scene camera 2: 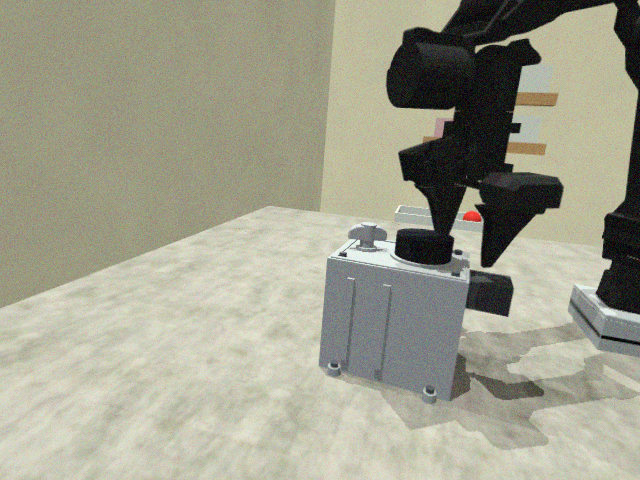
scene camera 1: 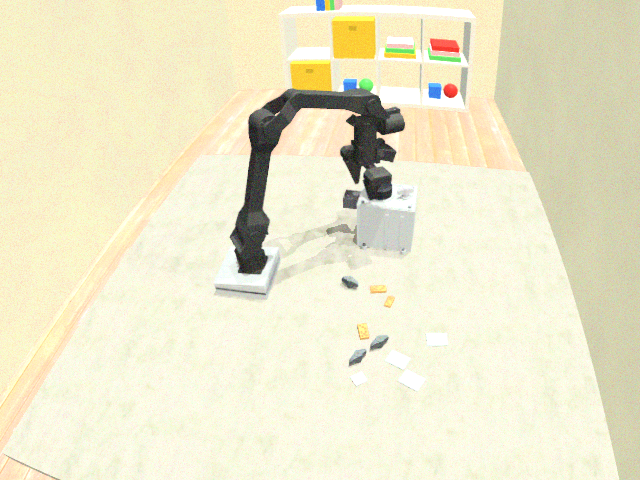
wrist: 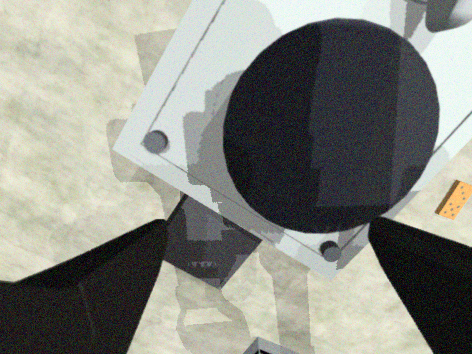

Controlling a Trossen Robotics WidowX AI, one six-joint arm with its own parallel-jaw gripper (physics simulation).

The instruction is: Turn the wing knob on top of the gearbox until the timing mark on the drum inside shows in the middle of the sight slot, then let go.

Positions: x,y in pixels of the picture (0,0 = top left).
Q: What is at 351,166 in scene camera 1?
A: My gripper.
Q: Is my gripper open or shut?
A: Open.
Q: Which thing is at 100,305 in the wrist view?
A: My gripper.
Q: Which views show my gripper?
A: Scene camera 2, scene camera 1 and the wrist view: all of them.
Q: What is my gripper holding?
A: Nothing.
